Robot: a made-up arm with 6 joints. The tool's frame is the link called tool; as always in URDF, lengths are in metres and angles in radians. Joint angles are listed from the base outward.
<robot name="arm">
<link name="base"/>
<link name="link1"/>
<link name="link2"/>
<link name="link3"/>
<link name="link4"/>
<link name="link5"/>
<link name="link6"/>
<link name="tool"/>
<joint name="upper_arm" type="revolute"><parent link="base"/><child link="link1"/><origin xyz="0.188 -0.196 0.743" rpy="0 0 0"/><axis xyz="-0.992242 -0.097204 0.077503"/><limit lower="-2.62" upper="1.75"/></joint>
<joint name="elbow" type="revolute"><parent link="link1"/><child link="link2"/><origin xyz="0.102 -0.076 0.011" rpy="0 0 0"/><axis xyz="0 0 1"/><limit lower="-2.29" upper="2.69"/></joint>
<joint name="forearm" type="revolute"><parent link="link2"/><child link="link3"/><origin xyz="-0.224 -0.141 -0.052" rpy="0 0 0"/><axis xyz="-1 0 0"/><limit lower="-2.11" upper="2.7"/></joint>
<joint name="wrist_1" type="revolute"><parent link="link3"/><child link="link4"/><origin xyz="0.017 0.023 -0.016" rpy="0 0 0"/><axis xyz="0 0 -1"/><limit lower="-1.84" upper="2.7"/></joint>
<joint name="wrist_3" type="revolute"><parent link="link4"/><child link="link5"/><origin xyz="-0.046 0.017 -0.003" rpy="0 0 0"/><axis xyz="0 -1 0"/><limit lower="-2.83" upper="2.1"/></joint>
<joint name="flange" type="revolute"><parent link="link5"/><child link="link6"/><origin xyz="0.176 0.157 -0.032" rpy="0 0 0"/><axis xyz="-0.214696 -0.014 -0.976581"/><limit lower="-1.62" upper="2.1"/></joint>
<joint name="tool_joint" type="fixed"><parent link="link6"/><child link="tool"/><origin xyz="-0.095 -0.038 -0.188" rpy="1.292 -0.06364 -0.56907"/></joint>
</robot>
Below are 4 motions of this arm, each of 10 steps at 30 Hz.
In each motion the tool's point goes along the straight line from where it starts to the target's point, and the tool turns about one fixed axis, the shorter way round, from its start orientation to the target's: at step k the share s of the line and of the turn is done. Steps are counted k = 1, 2, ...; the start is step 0. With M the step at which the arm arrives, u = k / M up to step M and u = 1 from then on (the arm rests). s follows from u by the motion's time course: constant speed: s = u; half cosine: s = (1 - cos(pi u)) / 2; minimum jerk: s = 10 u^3 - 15 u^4 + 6 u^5.
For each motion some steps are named. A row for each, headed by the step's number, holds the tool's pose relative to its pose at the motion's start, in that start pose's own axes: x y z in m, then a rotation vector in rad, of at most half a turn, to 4 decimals.
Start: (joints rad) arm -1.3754 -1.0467 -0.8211 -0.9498 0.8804 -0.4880
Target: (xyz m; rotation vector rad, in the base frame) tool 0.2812 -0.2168 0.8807 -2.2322 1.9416 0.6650
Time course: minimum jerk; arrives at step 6
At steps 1, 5, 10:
1: -0.0012 0.0005 0.0003 0.0005 -0.0012 -0.0059
5: -0.0328 0.0123 0.0078 0.0141 -0.0320 -0.1597
10: -0.0340 0.0128 0.0080 0.0146 -0.0331 -0.1656

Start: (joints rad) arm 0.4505 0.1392 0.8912 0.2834 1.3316 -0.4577
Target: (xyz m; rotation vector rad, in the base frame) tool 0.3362 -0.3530 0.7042 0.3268 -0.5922 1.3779
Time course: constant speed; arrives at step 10
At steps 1, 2, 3, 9, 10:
1: -0.0006 -0.0003 -0.0031 0.0220 -0.0179 -0.0116
2: -0.0013 -0.0007 -0.0061 0.0441 -0.0358 -0.0231
3: -0.0019 -0.0010 -0.0092 0.0661 -0.0536 -0.0347
9: -0.0058 -0.0031 -0.0276 0.1982 -0.1609 -0.1040
10: -0.0064 -0.0035 -0.0307 0.2203 -0.1788 -0.1156

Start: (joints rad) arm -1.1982 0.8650 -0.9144 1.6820 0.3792 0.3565
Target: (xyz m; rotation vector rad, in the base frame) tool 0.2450 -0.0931 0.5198 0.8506 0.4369 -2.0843
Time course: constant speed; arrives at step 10
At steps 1, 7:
1: 0.0000 0.0037 0.0050 -0.0121 -0.0422 0.0100
7: -0.0003 0.0256 0.0347 -0.0844 -0.2956 0.0703

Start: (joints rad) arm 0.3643 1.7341 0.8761 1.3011 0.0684 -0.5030
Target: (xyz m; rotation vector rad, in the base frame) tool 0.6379 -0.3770 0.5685 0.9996 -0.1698 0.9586
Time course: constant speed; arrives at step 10
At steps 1, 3, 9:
1: -0.0061 -0.0031 0.0002 0.0112 0.0096 -0.0171
3: -0.0183 -0.0094 0.0007 0.0335 0.0287 -0.0513
9: -0.0550 -0.0281 0.0022 0.1005 0.0860 -0.1538

